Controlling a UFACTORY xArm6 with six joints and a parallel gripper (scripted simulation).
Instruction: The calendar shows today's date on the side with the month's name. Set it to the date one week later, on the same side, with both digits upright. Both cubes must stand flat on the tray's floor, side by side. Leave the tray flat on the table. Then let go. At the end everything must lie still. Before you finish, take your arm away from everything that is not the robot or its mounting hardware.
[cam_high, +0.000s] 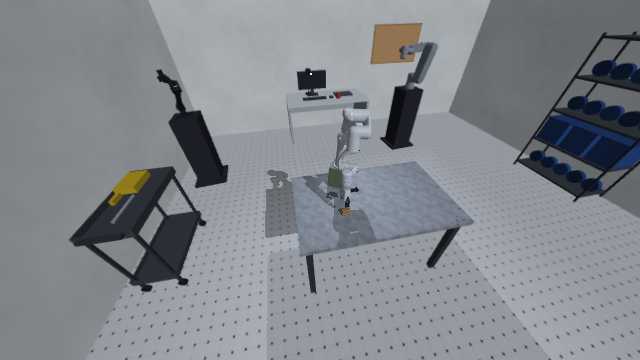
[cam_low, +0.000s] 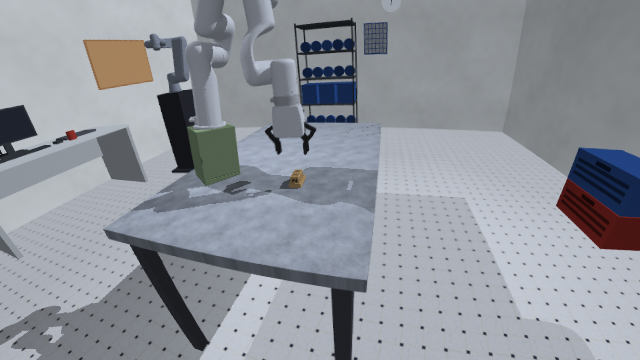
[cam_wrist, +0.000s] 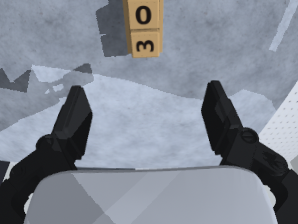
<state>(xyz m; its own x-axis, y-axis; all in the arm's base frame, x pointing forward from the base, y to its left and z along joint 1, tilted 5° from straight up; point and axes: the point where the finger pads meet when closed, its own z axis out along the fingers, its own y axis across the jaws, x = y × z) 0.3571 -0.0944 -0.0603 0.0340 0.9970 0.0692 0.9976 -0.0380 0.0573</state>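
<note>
The tray lies 12 cm below my hand and 2 cm to the left of it.
</note>
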